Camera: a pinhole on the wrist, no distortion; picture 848 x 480 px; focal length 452.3 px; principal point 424.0 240.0 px. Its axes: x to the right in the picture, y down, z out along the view. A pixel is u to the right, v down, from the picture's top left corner.
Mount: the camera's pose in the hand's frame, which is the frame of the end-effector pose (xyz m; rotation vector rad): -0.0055 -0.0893 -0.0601 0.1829 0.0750 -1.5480
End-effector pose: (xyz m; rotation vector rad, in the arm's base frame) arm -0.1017 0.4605 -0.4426 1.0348 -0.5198 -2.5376
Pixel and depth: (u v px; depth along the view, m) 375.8 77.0 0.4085
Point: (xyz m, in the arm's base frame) -0.2444 0.7099 -0.1631
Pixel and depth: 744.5 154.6 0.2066
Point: -0.1969 0.7421 -0.4551
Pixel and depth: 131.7 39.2 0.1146
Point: -0.1080 0.5333 -0.3794
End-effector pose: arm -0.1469 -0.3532 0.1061 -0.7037 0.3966 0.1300
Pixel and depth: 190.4 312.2 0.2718
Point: -0.0608 -0.1975 0.2580
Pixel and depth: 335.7 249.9 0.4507
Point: -0.0298 -0.1508 0.4389
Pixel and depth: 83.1 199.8 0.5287
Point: -0.1277 0.1526 0.3752
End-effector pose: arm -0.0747 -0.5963 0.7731 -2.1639 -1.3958 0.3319
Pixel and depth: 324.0 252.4 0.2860
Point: -0.2498 -0.5184 0.6214
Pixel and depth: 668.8 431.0 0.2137
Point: -0.2902 -0.4132 0.7984
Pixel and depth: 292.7 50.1 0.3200
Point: -0.3093 -0.6468 0.5741
